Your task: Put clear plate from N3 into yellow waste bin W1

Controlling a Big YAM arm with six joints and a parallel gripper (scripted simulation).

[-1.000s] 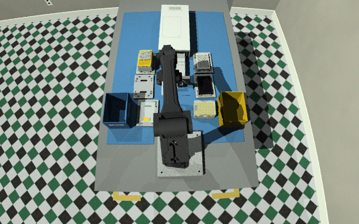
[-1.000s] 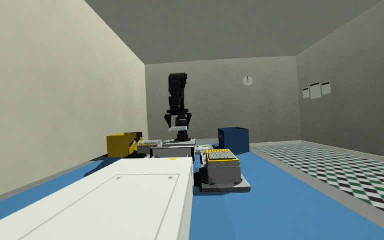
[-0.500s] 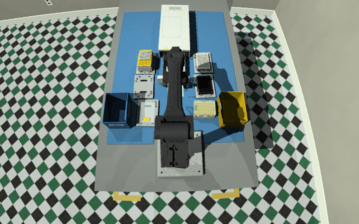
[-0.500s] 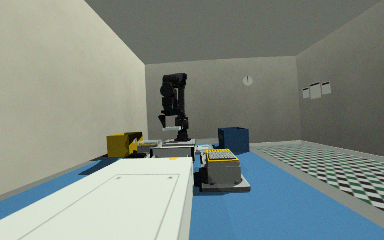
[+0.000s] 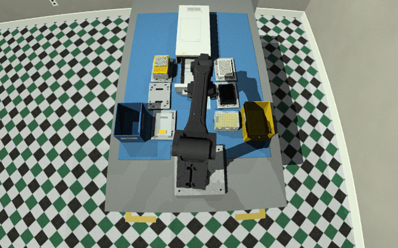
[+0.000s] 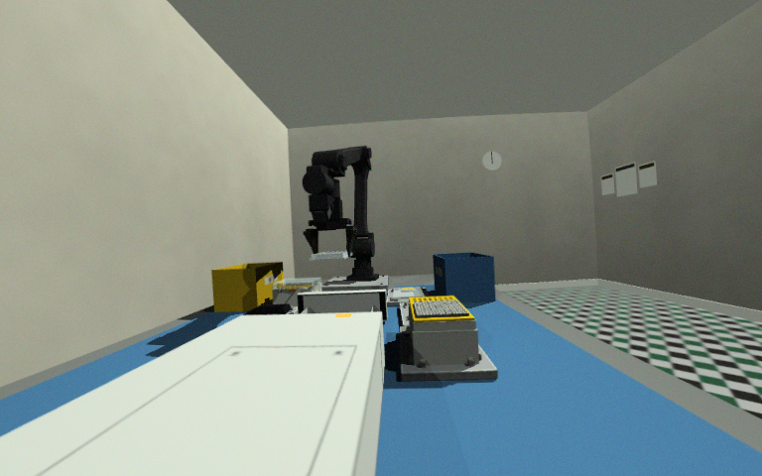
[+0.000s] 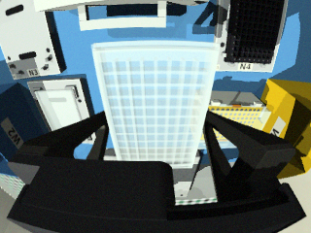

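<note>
The yellow waste bin W1 is 300 mm to the right of my hand, 110 mm below it and 60 mm behind it. Round my hand: lidded plate: 180 mm to the left, 130 mm below, 120 mm behind; clear plate: right at my hand; black plate: 140 mm to the right, 130 mm below, 100 mm ahead.
</note>
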